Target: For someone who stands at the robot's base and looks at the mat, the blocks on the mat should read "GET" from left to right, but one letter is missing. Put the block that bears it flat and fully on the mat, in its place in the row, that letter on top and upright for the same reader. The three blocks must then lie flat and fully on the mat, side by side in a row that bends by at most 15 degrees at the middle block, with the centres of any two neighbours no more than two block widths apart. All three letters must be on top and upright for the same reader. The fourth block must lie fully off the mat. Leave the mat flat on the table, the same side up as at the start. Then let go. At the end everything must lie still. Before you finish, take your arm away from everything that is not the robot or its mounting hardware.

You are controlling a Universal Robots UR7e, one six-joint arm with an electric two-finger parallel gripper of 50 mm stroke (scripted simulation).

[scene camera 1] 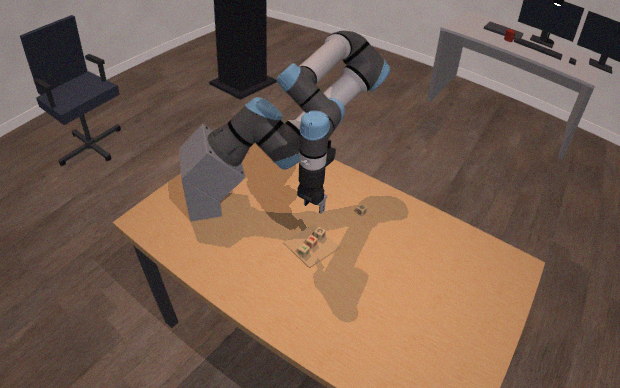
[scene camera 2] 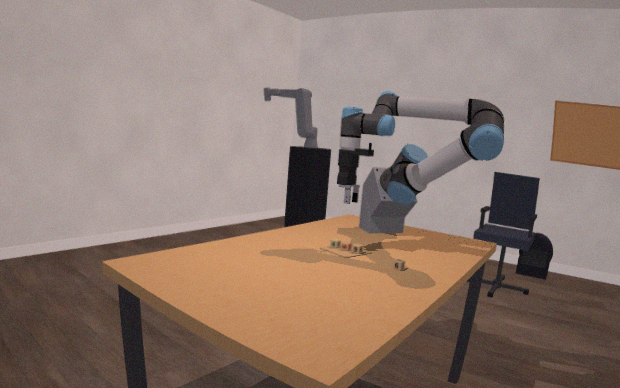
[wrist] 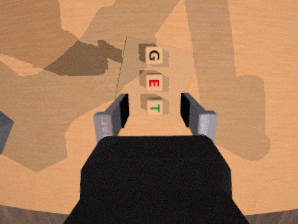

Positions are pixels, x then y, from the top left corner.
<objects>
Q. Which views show the gripper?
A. Scene camera 1, scene camera 2 and the wrist view: all of them.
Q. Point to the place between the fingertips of the gripper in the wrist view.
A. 154, 103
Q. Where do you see a thin tan mat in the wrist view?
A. At 178, 66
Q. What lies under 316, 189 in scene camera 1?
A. The gripper.
</objects>
